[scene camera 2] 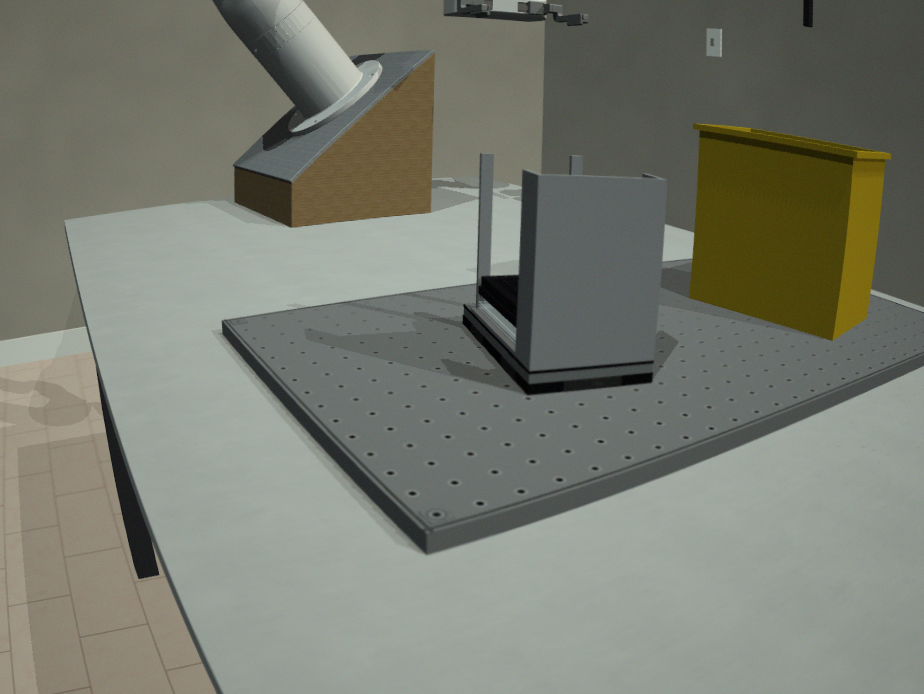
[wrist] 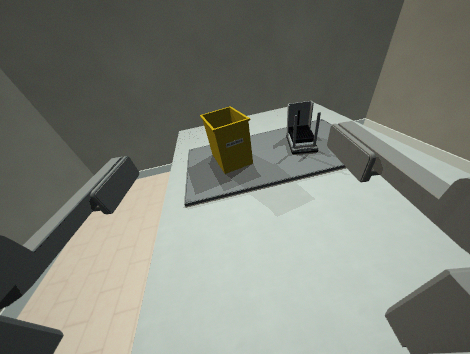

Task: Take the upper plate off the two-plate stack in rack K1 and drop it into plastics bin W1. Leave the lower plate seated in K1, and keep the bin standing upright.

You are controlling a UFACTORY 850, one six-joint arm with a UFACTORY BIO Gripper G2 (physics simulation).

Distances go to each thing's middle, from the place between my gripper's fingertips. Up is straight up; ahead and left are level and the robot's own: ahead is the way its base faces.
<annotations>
I see my gripper 49 cm short of the yellow plastics bin W1 (scene camera 2: 786, 227), 1 cm to the right of it and 23 cm above it. Round my hand: black plate (scene camera 2: 501, 292) 52 cm ahead, 29 cm to the right, 28 cm below.
</annotations>
